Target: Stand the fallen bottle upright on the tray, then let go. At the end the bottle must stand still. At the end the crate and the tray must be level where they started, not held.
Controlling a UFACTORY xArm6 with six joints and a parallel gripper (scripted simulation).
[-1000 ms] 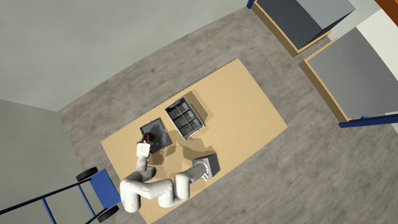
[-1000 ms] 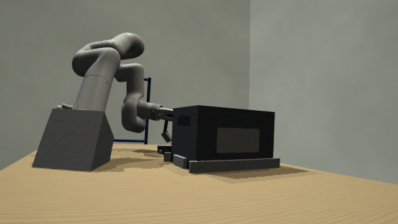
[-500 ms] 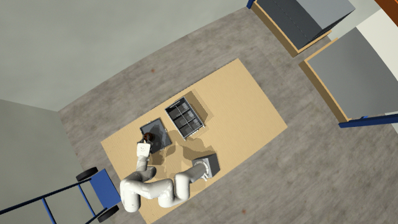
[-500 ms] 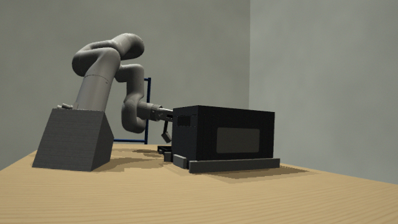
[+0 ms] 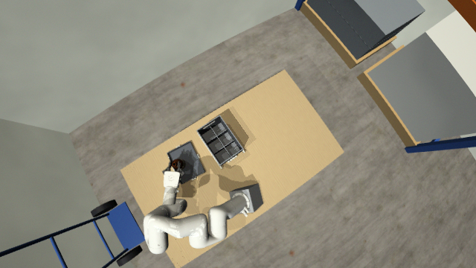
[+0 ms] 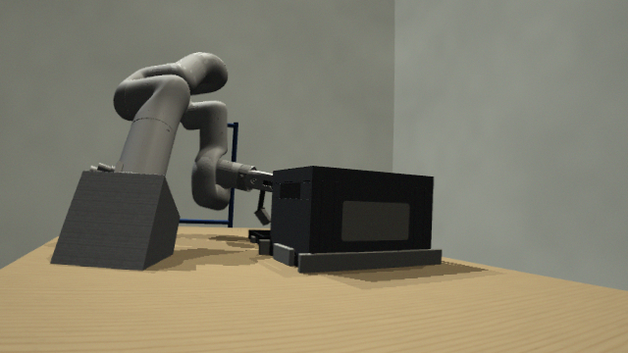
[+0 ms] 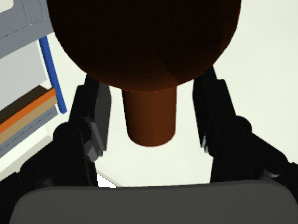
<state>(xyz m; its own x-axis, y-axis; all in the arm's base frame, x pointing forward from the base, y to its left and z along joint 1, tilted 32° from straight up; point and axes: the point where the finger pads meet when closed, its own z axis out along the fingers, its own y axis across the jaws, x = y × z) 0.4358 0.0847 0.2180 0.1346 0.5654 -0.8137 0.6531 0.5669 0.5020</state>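
The brown bottle is 60 mm below my hand. From my hand the other things lie so: dark tray: 130 mm below, 40 mm to the right, 20 mm behind; dark crate: 320 mm to the right, 60 mm below, 60 mm behind.
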